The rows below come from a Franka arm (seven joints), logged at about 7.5 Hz.
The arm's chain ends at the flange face. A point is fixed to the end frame.
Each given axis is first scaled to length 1.
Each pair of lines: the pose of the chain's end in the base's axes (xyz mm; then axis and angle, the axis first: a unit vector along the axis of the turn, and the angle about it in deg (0 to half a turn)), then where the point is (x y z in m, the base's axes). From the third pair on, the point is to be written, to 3 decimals.
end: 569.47 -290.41 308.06 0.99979 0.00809 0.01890 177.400
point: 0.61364 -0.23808 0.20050
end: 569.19 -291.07 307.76 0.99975 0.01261 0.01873 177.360
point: 0.61283 -0.23844 0.20013
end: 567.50 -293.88 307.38 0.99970 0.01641 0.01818 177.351
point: 0.611 -0.241 0.200
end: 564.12 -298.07 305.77 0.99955 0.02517 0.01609 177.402
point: 0.606 -0.244 0.198
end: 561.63 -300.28 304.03 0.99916 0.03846 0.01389 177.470
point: 0.601 -0.245 0.196
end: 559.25 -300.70 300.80 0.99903 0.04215 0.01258 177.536
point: 0.598 -0.245 0.193
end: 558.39 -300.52 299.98 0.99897 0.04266 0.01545 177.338
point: 0.598 -0.246 0.192
